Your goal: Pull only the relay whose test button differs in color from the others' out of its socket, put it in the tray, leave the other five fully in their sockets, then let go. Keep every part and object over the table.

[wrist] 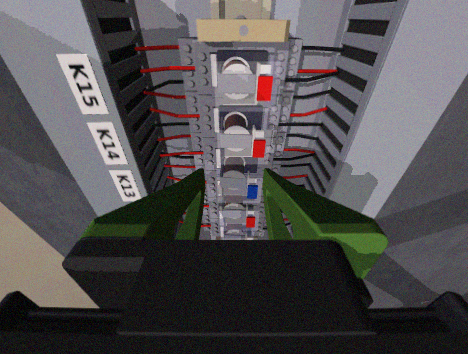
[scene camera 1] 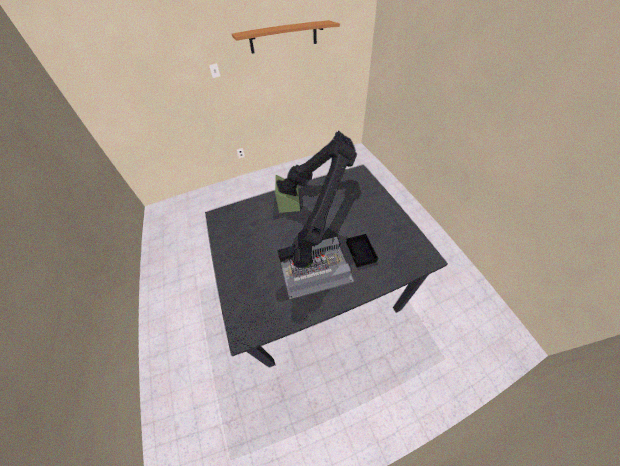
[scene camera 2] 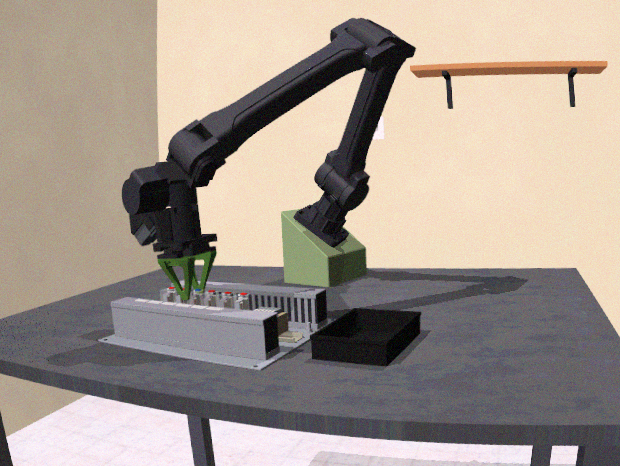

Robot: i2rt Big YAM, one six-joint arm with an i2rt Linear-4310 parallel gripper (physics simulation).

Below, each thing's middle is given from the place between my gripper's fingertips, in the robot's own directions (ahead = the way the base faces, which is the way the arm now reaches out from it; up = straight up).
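Scene:
My hand's sitting 5 cm to the right of the grey panel [scene camera 2: 285, 347], and it's 6 cm above the panel too.

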